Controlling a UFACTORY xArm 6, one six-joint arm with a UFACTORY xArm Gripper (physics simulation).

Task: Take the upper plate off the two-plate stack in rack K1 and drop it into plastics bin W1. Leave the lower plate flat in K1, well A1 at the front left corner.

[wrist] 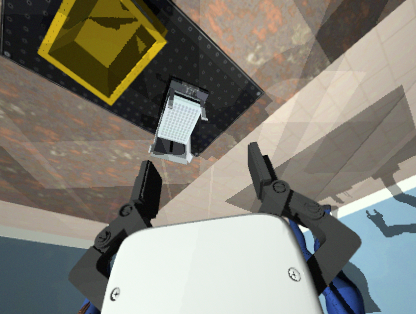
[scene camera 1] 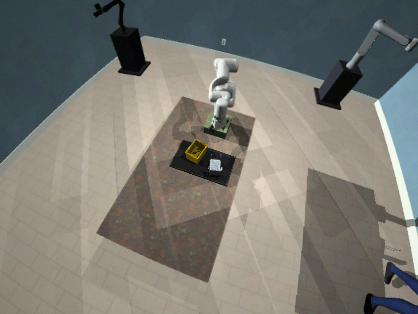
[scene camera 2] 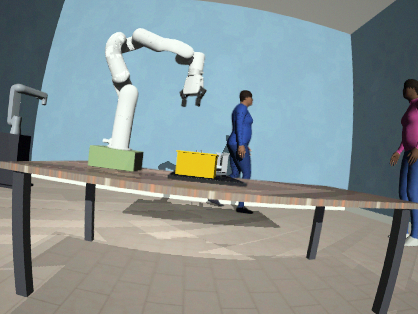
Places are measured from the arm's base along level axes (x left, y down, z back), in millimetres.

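Pixels of known places: gripper, between the fingertips: (wrist: 201, 162) (scene camera 1: 217, 131) (scene camera 2: 190, 106); arm's base, origin of its link: (scene camera 2: 119, 148).
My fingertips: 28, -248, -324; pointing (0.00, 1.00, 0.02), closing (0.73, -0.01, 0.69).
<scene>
Ahead of a thing's pixels: the offset from my fingertips to its top centre, as dx, dy, dz. Level surfaces: height alone.
The white plate stack {+39, +276, -144} (scene camera 1: 215, 163) (wrist: 180, 119) lies flat in rack K1 {+38, +209, -138} (scene camera 2: 223, 160) (wrist: 171, 148); the upper plate's well grid faces up in the wrist view, and the lower plate cannot be told apart. The rack's dark label end shows beyond the plates there. Yellow plastics bin W1 {-149, +229, -47} (scene camera 1: 192, 158) (scene camera 2: 196, 165) (wrist: 136, 75) stands beside the rack on the same black board. My gripper (scene camera 2: 191, 104) (wrist: 201, 162) is open and empty, high above the bin and rack in scene camera 2. In the wrist view the rack lies beyond the fingertips, between their lines.
The black board (scene camera 1: 178, 162) (scene camera 2: 232, 180) (wrist: 220, 90) lies on the brown table {dy +341} (scene camera 1: 165, 210) (scene camera 2: 300, 193). My arm's green base (scene camera 1: 211, 131) (scene camera 2: 111, 158) stands behind it. A person in blue (scene camera 2: 241, 125) stands beyond the table; another in pink (scene camera 2: 411, 125) stands at the right.
</scene>
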